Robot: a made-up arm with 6 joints.
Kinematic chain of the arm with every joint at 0, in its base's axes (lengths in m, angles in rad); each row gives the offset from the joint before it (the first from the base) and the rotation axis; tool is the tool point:
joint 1: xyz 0 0 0.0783 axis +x
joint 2: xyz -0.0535 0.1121 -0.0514 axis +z
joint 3: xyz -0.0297 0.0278 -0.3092 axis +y
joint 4: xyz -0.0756 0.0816 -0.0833 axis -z
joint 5: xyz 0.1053 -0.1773 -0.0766 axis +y
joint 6: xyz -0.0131 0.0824 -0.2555 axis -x
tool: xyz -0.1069 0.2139 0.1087
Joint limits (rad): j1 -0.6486..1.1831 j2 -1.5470..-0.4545 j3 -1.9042..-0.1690 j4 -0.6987..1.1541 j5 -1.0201..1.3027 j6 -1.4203..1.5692
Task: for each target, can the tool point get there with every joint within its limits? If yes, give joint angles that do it. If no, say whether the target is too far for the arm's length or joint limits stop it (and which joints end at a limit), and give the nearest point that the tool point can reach.
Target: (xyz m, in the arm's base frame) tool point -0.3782 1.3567 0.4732
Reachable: no: too far | nearest point -0.1956 0.9337 0.2422 | short by 0.515 m
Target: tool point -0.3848 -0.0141 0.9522
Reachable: no: joint limits stop it (at a limit: joint 1, joint 2, joint 3, joint 5, joint 6) | nearest point -0.1458 -0.1275 0.3032 | short by 0.701 m
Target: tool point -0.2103 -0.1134 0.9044
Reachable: no: joint limits stop it (at a limit: joint 1, joint 2, joint 3, joint 6) | nearest point -0.0828 -0.1465 0.3223 | short by 0.597 m
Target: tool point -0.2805 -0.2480 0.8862
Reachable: no: joint limits stop it (at a limit: joint 1, joint 2, joint 3, joint 6) | nearest point -0.1225 -0.2102 0.3122 | short by 0.597 m
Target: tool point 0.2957 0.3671 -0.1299
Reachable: yes | joints 0.8524 -0.8244 -1.5487 0.5722 0.2126 0.0463
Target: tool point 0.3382 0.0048 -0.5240
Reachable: yes | joints 0.3513 -1.2080 -1.2856 0.7425 0.2153 1.0007
